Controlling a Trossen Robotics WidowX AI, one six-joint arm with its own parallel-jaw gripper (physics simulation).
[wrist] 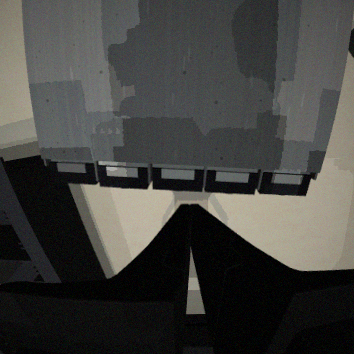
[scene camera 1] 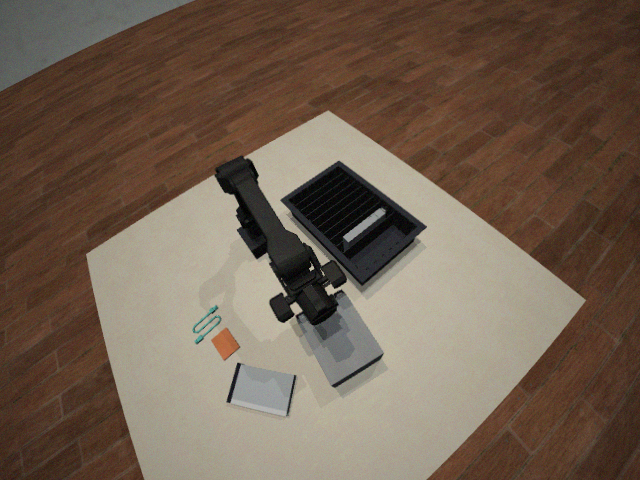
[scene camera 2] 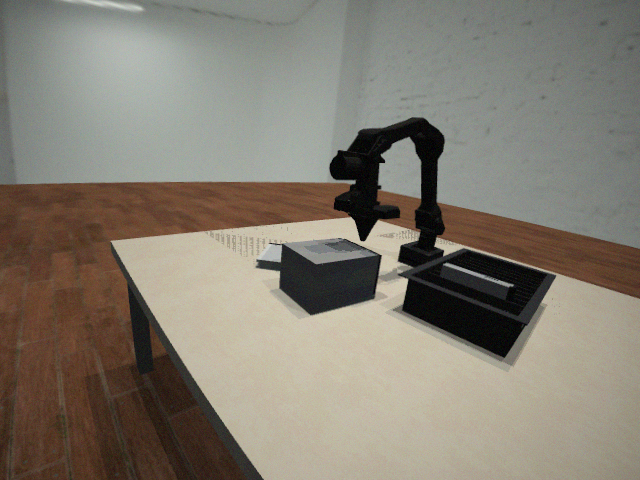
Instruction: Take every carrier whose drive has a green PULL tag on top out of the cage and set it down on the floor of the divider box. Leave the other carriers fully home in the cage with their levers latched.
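Seen in the pictures: gripper, fingertip midpoint: (wrist: 188, 211) (scene camera 2: 362, 241); arm's base at its link origin: (scene camera 1: 256, 228) (scene camera 2: 425, 247).
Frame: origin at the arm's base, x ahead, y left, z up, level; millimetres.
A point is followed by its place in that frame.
The cage (scene camera 1: 356, 356) {x 537, y 17, z 59 mm} (scene camera 2: 330, 281) {x 526, y 79, z 13 mm} (wrist: 200, 90) {x 417, y 7, z 58 mm} is a grey box. In the wrist view, several dark carrier fronts (wrist: 178, 177) {x 375, y 19, z 55 mm} with light upper faces form a row along its near edge. Green PULL tags do not show, and I cannot tell the lever states. My gripper (scene camera 2: 363, 238) {x 361, y 14, z 67 mm} (wrist: 188, 211) {x 361, y 14, z 67 mm} is shut and empty, pointing down in front of that row with its tips around the height of the cage top. The arm hides the tips in scene camera 1. The dark divider box (scene camera 1: 379, 254) {x 317, y 285, z -55 mm} (scene camera 2: 454, 320) {x 357, y 295, z -28 mm} (wrist: 25, 235) {x 315, y 159, z 32 mm} stands beside the cage.
A narrow block with a light top (scene camera 1: 364, 226) {x 252, y 271, z 49 mm} (scene camera 2: 475, 277) {x 260, y 281, z 46 mm} stands in the divider box beside its thin dividers. A flat light-grey item with dark ends (scene camera 1: 262, 390) {x 452, y -236, z -34 mm} (scene camera 2: 270, 255) {x 487, y -226, z -34 mm}, an orange square (scene camera 1: 225, 343) {x 268, y -275, z -55 mm} and a teal cable (scene camera 1: 206, 324) {x 177, y -304, z -56 mm} lie on the table.
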